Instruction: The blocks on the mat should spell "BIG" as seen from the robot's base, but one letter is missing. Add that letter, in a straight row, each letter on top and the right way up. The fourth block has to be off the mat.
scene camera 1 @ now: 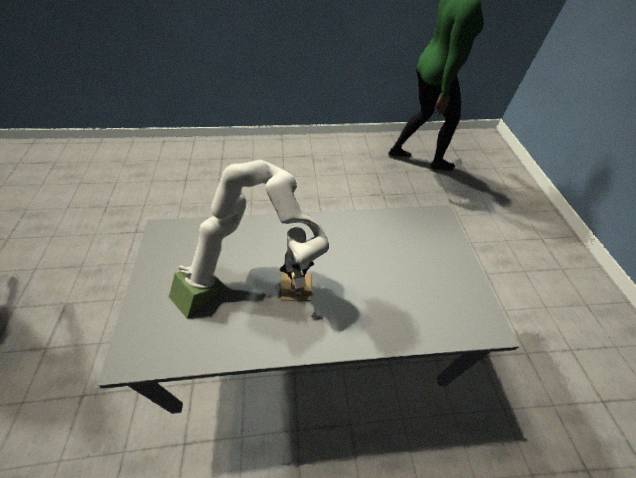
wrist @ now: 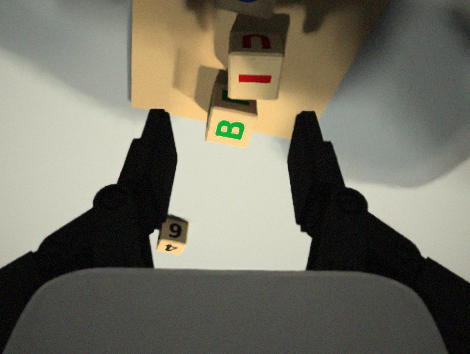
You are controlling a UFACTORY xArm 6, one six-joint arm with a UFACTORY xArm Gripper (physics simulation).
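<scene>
In the wrist view, the block with a green B (wrist: 230, 129) is slightly turned at the mat's near edge, overlapping it in view. The block with a red bar, an I (wrist: 255, 77), stands beyond it on the tan mat (wrist: 155, 70) (scene camera 1: 306, 293). A third block with a blue mark (wrist: 246, 6) is cut off at the top edge. The fourth block (wrist: 173, 232), with a black 6-like mark and a 4 on its visible faces, lies off the mat beside the left finger. My gripper (wrist: 232, 134) (scene camera 1: 297, 268) is part open and empty, above the mat's edge, its fingers on either side of the B block in view.
The arm stands on a green base (scene camera 1: 187, 298) at the left of the grey table (scene camera 1: 421, 287). Arm shadows darken the mat and table. A person in green (scene camera 1: 442, 56) stands on the floor behind the table, at the right.
</scene>
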